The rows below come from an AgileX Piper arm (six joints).
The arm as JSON. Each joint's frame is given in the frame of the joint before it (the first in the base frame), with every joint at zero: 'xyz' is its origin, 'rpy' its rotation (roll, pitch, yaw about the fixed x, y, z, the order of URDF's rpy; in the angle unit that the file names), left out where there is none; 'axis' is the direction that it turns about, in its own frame. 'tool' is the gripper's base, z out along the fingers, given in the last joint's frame.
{
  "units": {
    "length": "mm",
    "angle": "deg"
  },
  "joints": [
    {
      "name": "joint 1",
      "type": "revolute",
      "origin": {
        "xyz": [
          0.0,
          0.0,
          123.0
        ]
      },
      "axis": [
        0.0,
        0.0,
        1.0
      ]
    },
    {
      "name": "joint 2",
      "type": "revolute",
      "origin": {
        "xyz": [
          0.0,
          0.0,
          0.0
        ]
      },
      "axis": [
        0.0,
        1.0,
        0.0
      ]
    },
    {
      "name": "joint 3",
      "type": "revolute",
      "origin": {
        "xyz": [
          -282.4,
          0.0,
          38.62
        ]
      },
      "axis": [
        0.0,
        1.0,
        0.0
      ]
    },
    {
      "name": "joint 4",
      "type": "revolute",
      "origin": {
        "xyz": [
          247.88,
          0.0,
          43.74
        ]
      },
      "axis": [
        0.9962,
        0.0,
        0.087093
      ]
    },
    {
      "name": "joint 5",
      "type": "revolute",
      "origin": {
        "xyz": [
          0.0,
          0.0,
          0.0
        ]
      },
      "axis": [
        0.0,
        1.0,
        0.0
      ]
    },
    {
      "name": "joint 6",
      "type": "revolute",
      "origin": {
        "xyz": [
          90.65,
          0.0,
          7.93
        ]
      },
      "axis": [
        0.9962,
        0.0,
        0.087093
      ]
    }
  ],
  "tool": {
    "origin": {
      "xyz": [
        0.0,
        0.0,
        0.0
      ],
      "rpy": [
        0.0,
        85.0,
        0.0
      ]
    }
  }
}
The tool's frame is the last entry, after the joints.
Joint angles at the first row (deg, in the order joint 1, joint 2, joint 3, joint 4, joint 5, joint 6):
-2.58 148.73 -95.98 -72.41 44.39 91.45
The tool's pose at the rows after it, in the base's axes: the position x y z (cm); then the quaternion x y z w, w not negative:
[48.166 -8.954 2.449 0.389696 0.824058 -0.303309 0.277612]
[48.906 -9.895 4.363 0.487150 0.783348 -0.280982 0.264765]
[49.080 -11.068 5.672 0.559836 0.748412 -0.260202 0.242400]
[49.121 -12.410 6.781 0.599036 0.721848 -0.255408 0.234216]
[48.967 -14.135 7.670 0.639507 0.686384 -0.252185 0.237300]
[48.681 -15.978 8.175 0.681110 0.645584 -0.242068 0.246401]
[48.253 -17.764 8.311 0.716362 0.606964 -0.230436 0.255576]
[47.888 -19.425 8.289 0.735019 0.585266 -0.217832 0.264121]
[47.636 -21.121 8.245 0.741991 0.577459 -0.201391 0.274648]
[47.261 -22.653 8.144 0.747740 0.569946 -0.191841 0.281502]
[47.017 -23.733 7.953 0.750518 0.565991 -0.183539 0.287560]
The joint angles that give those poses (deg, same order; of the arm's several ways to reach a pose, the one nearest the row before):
-3.02 148.73 -101.62 -65.70 50.53 93.35
-4.25 148.73 -107.88 -56.36 55.45 93.83
-5.96 148.73 -112.34 -49.00 59.44 94.04
-7.58 148.73 -115.42 -46.20 62.36 94.43
-9.54 148.73 -117.61 -45.29 64.26 97.09
-11.67 148.73 -118.86 -44.85 64.60 101.28
-13.79 148.73 -119.23 -44.70 63.96 105.58
-15.79 148.73 -119.23 -44.70 62.15 107.72
-17.86 148.76 -119.23 -44.70 59.11 108.03
-19.72 148.87 -119.23 -44.81 56.94 108.21
-21.04 149.10 -119.23 -44.94 55.01 108.32

